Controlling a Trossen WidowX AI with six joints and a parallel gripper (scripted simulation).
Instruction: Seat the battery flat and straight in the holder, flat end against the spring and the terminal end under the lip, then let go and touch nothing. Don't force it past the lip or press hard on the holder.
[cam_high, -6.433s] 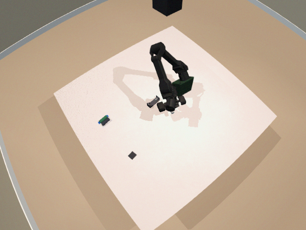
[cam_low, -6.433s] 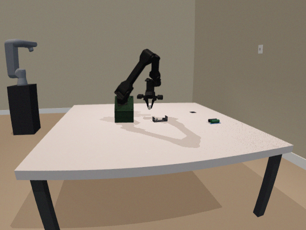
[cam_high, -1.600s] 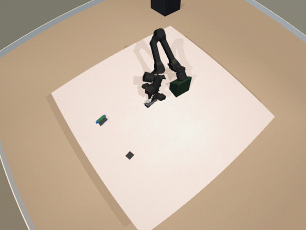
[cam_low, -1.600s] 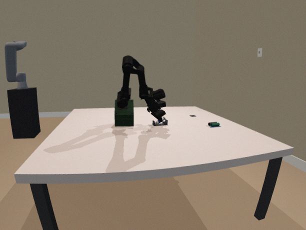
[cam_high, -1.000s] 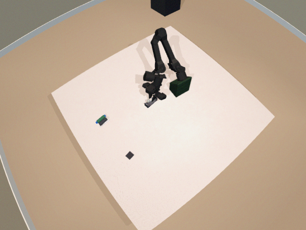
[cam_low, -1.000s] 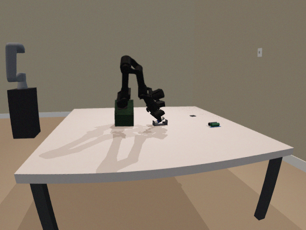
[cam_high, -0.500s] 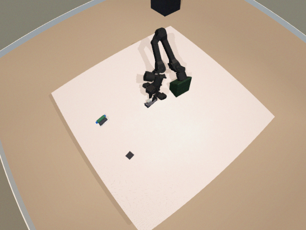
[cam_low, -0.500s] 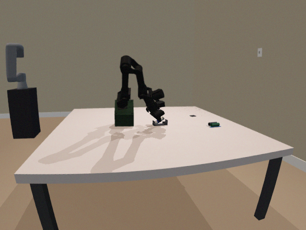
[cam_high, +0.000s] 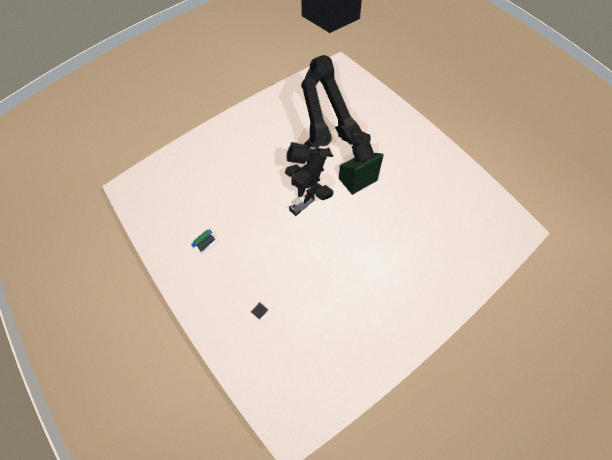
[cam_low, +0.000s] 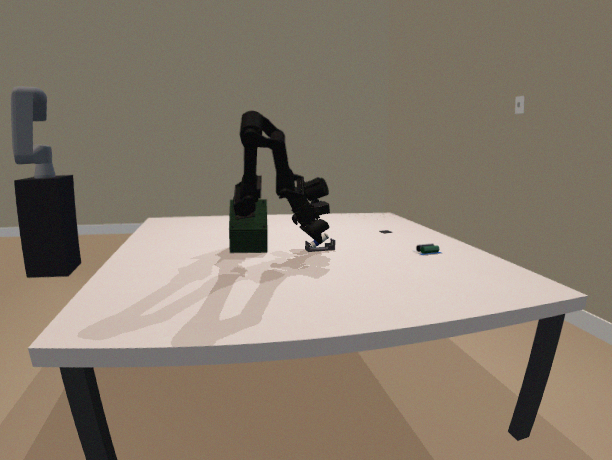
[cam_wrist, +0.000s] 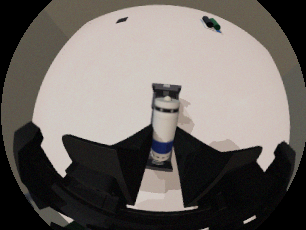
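Right now my gripper tip is 10 mm below the white battery.
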